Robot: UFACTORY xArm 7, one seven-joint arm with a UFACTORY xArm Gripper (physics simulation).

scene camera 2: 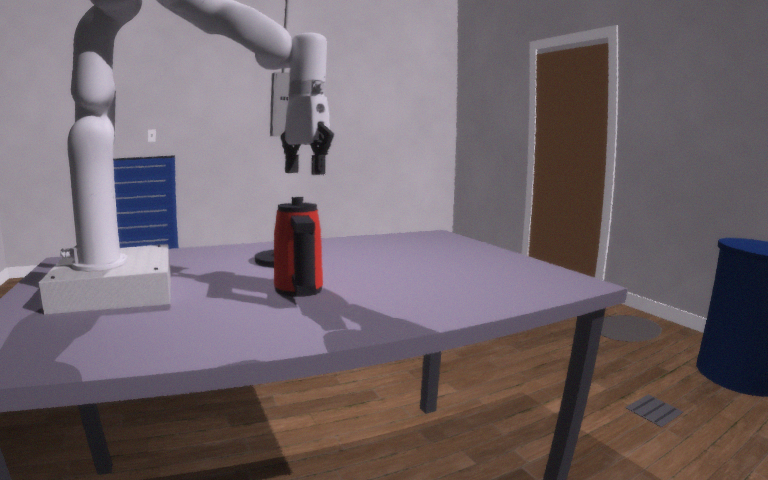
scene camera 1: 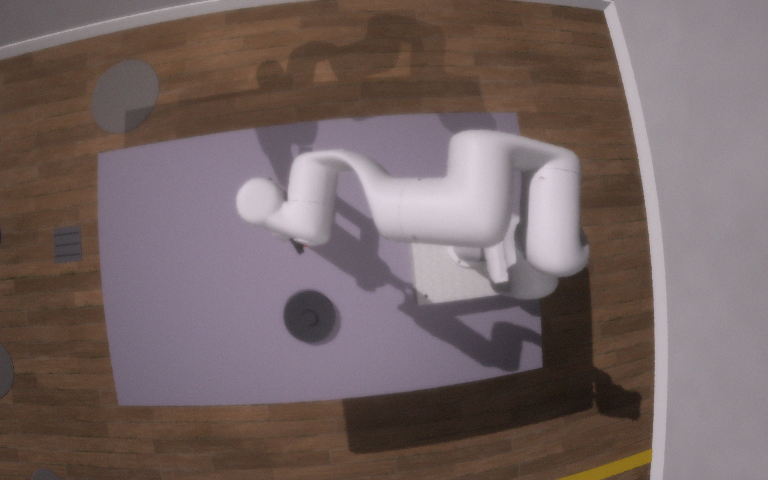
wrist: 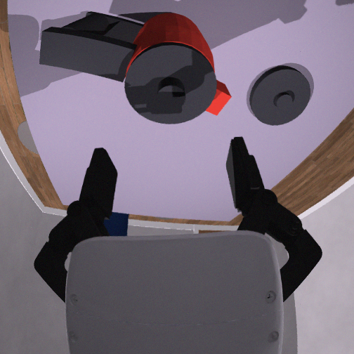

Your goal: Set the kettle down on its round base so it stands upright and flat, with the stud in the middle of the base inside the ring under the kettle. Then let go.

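The red kettle (scene camera 2: pixel 283 249) (wrist: pixel 172 30) stands upright on the table, beside its base. Its black handle (scene camera 2: pixel 304 257) (wrist: pixel 82 52) points toward scene camera 2, and its red spout (wrist: pixel 220 101) points the opposite way. In scene camera 1 the arm hides nearly all of it. The ring under the kettle is hidden. The round dark base (scene camera 1: pixel 294 319) (scene camera 2: pixel 262 259) (wrist: pixel 267 107) lies flat, with its stud (scene camera 1: pixel 309 318) (wrist: pixel 285 99) uncovered. My gripper (scene camera 2: pixel 305 172) (wrist: pixel 168 154) is open and empty, pointing down, above the kettle's lid and not touching it.
The purple table (scene camera 1: pixel 186 271) (scene camera 2: pixel 424 283) (wrist: pixel 165 185) bears the kettle and base. The arm's pale mounting block (scene camera 1: pixel 441 277) (scene camera 2: pixel 113 294) stands at the robot's end. A blue drum (scene camera 2: pixel 736 316) stands on the floor, away from the table.
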